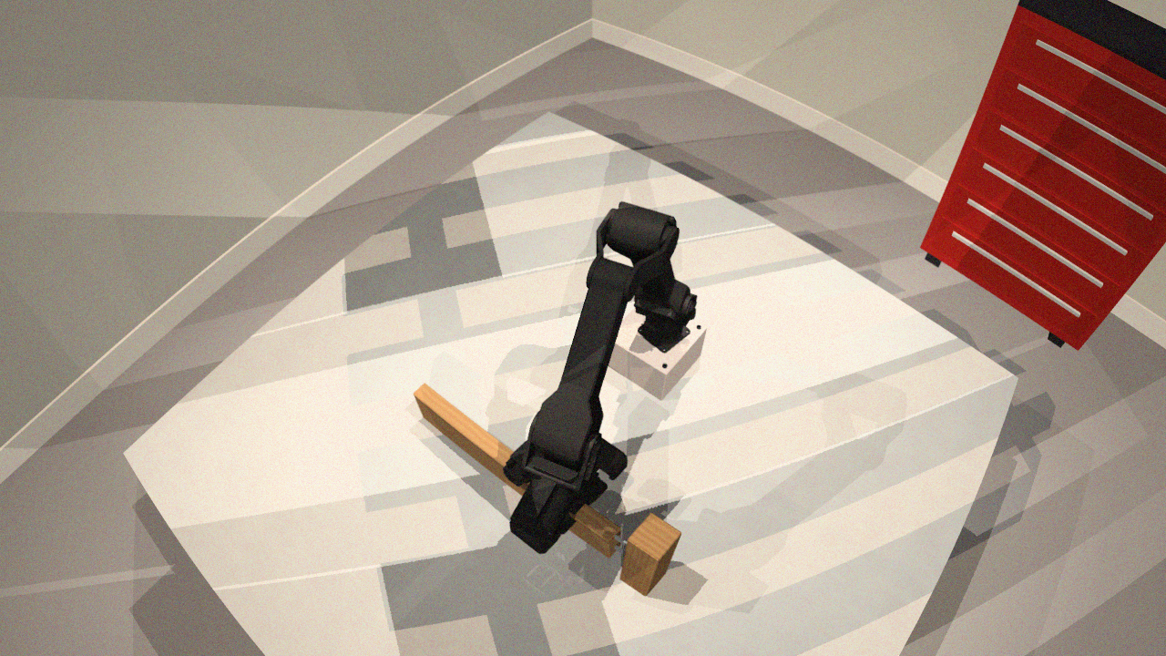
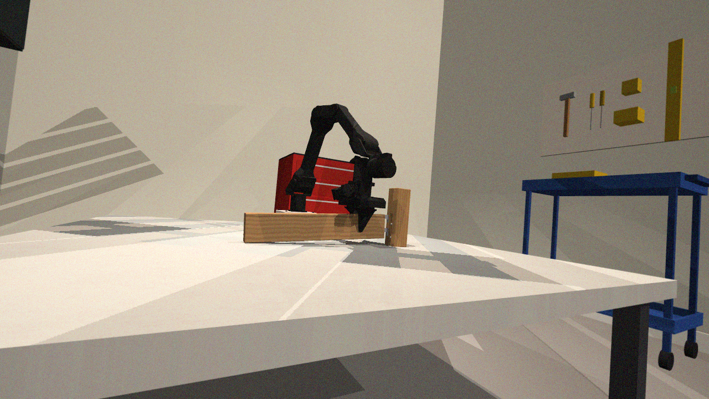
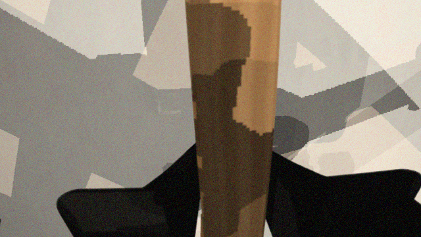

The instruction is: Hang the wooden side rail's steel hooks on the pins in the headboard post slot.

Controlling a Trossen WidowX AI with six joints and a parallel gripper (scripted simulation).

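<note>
Now: gripper tip 20 mm past the headboard post, 140 mm to the right of it and 40 mm below it.
</note>
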